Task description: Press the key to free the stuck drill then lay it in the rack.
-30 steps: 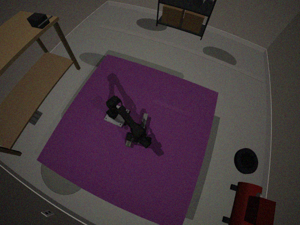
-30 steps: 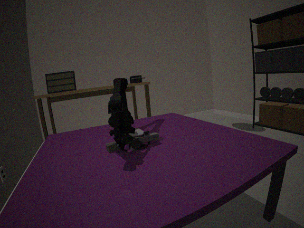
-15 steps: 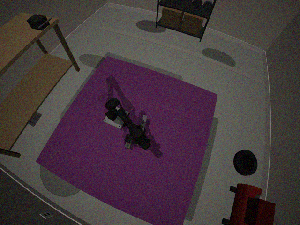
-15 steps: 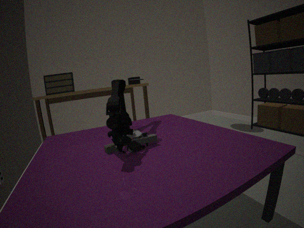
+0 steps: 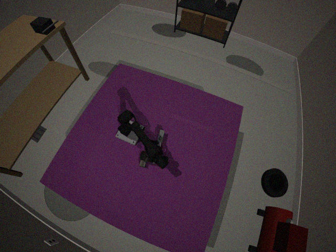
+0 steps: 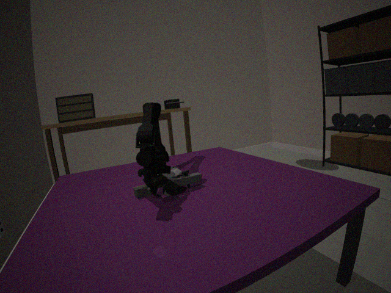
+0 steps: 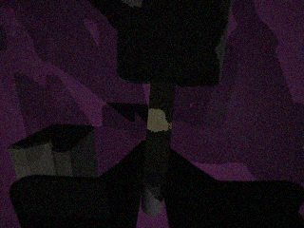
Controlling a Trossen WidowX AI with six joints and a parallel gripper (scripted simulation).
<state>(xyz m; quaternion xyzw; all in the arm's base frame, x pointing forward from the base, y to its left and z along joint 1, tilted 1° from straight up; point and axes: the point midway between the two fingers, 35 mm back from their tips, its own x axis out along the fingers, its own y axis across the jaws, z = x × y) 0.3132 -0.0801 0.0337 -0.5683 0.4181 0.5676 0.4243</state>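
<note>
Right now the drill is 1 cm behind my gripper tip, 4 cm to the left of it and 3 cm above it. Round my gripper tip: dark key (5 cm behind, 16 cm to the left, 4 cm above); small grey block (6 cm behind, 5 cm to the right); long grey fixture (4 cm behind, 13 cm to the left, 2 cm above).
</note>
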